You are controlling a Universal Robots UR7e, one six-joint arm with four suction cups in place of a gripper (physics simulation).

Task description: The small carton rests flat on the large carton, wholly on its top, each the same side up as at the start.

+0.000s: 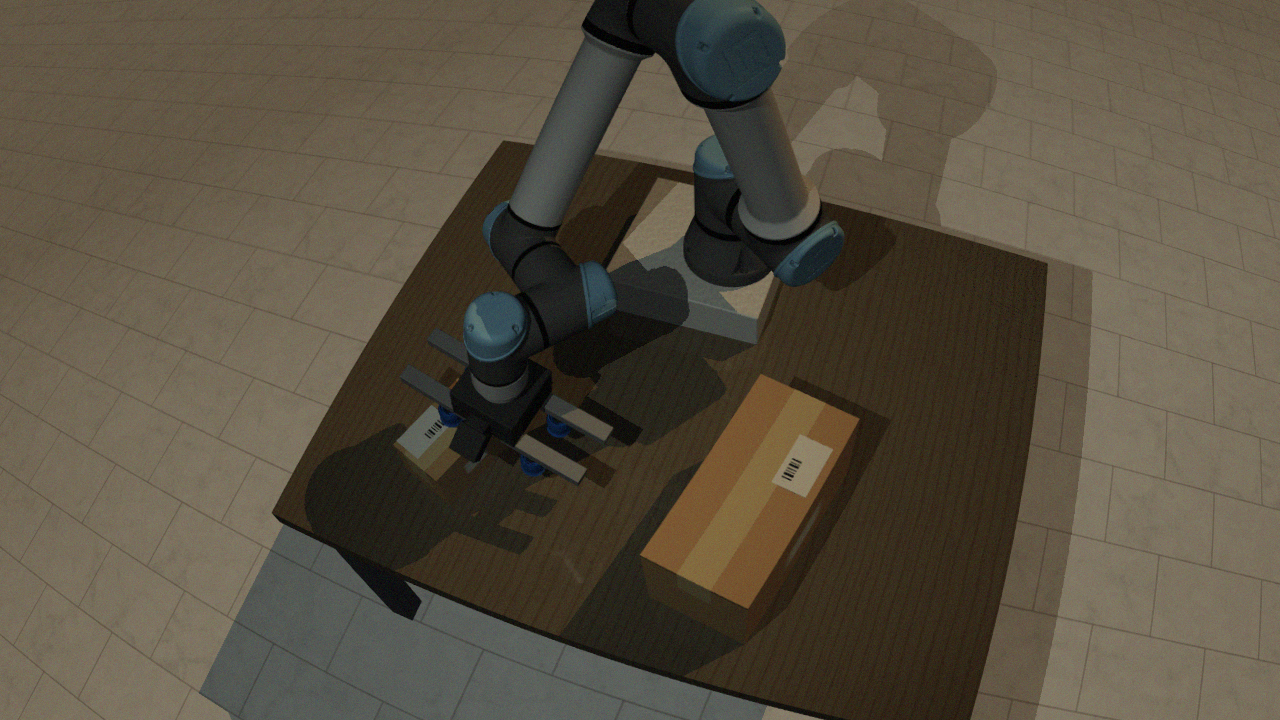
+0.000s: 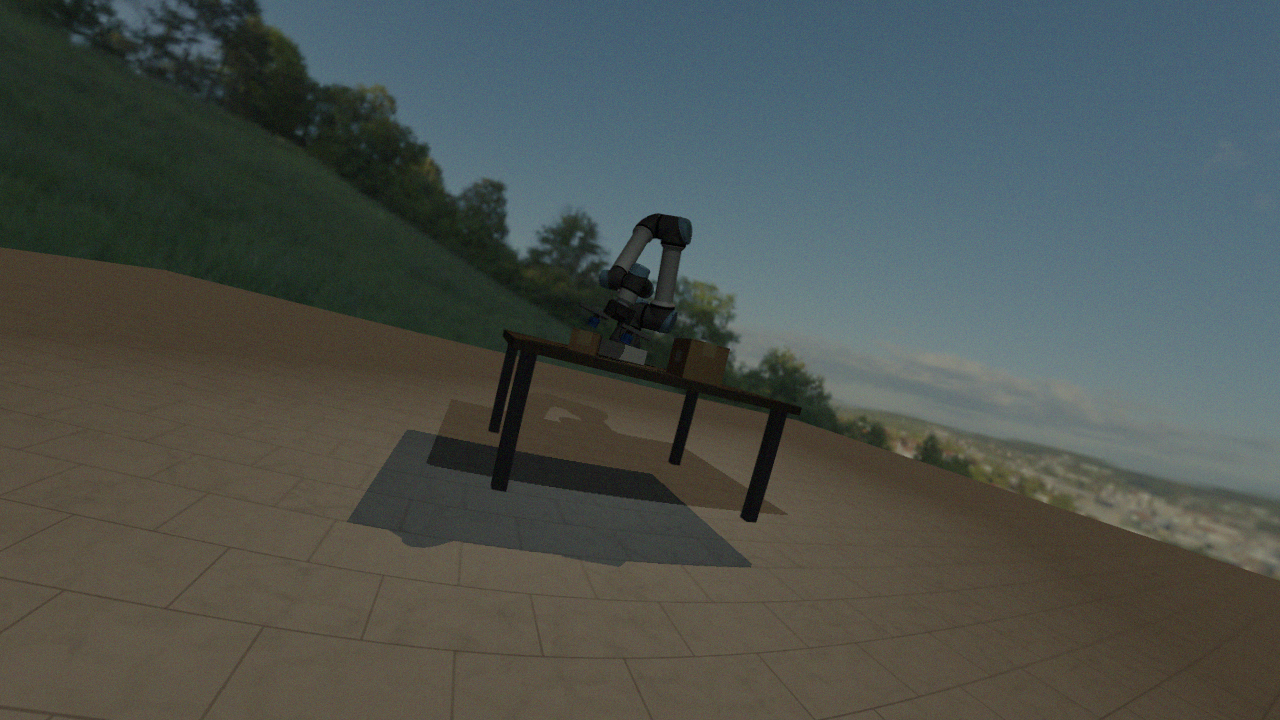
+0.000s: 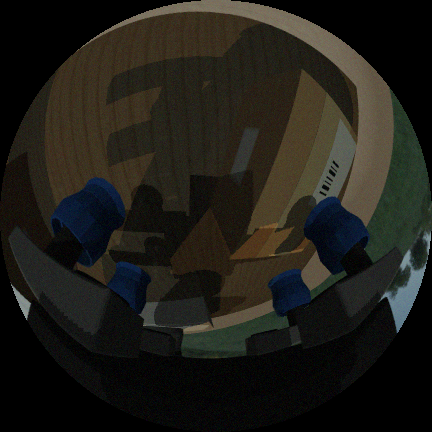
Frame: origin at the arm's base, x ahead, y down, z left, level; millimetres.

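Where they show: hand at its tool point: [image 2: 607, 334] [image 3: 214, 258]; arm's base at its link origin: [image 1: 730, 252] [image 2: 623, 345] [image 3: 160, 328].
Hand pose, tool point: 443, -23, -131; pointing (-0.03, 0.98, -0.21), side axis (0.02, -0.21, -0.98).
Note:
Things, the pixels of their top centre, and the offset from my tool point, as dx, dy, dz. Level surfaces: height alone.
- small carton at its top centre: [image 3: 314, 188] [image 1: 447, 428] [image 2: 588, 331] +48, +10, -76
- large carton at its top centre: [image 1: 756, 485] [image 2: 700, 343] -42, -60, +373
- dark wooden table at its surface level: dy +88
The small carton [image 1: 422, 443] [image 2: 583, 339] [image 3: 310, 157] is brown with a white barcode label and lies flat on the table near the front left edge. The large carton [image 1: 753, 487] [image 2: 699, 357] is brown with a tape stripe and a label, and lies flat on the table to the right, well apart from the small one. My suction gripper [image 1: 500, 432] [image 2: 619, 332] [image 3: 209, 257] hangs low, just to the right of the small carton. Its left-hand cups reach over that carton's edge. I cannot tell whether they touch it. It holds nothing.
The dark wooden table [image 1: 935, 372] [image 2: 737, 393] stands on a tiled floor. The arm's base sits on a pale pedestal [image 1: 729, 317] at the back middle of the table. The table's front left edge lies close to the small carton.

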